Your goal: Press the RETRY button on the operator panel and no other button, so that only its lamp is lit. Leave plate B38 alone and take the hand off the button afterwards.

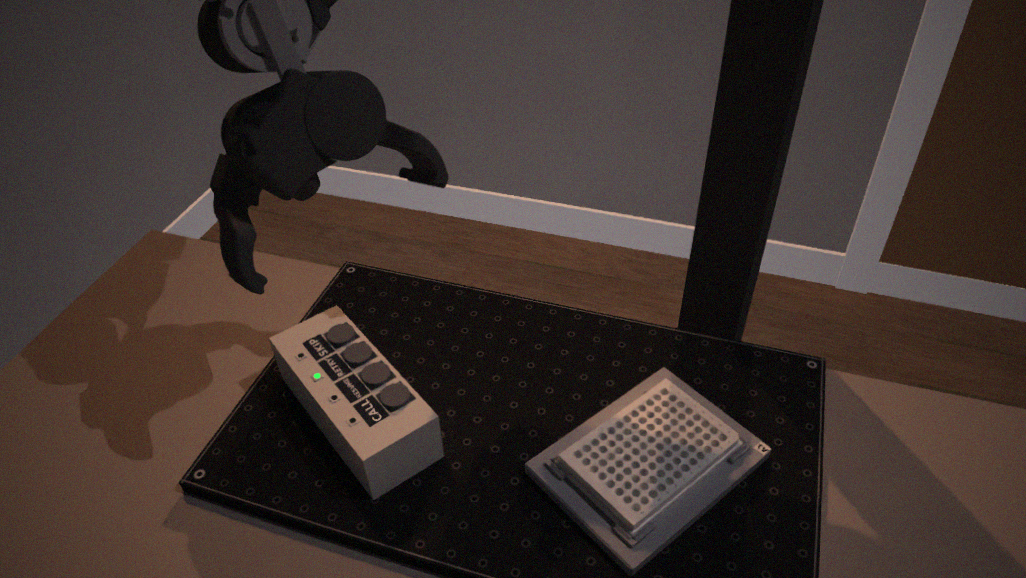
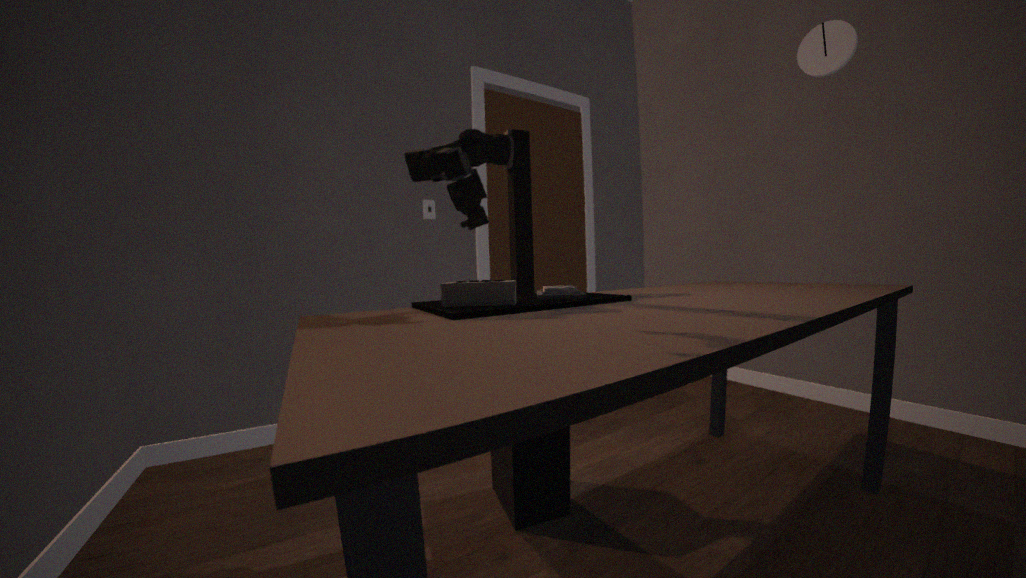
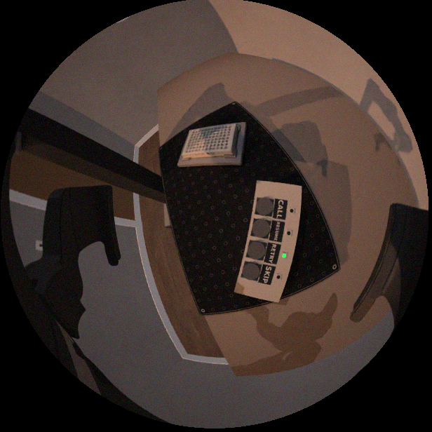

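Note:
The cream operator panel (image 1: 402, 456) (image 2: 477, 294) (image 3: 292, 192) sits on the black perforated board, with four dark round buttons labelled SKIP, RETRY, RESUME and CALL. The RETRY button (image 1: 358, 352) (image 3: 256, 251) is second from the SKIP end. Its lamp (image 1: 316, 376) (image 3: 284, 255) glows green; the other three lamps are dark. My gripper (image 1: 333, 230) (image 2: 473, 224) (image 3: 218, 253) is open and empty, fingers wide apart, above the panel and touching no button. The white well plate (image 1: 649, 445) (image 2: 560, 290) (image 3: 210, 140) lies in its grey holder; no B38 label is readable.
The black board (image 1: 502, 315) (image 2: 466, 312) (image 3: 200, 200) lies on the wooden table (image 1: 43, 430) (image 2: 402, 380) (image 3: 225, 75). A dark upright post (image 1: 746, 179) (image 2: 520, 215) (image 3: 90, 150) stands at the board's far edge, beyond the plate and panel.

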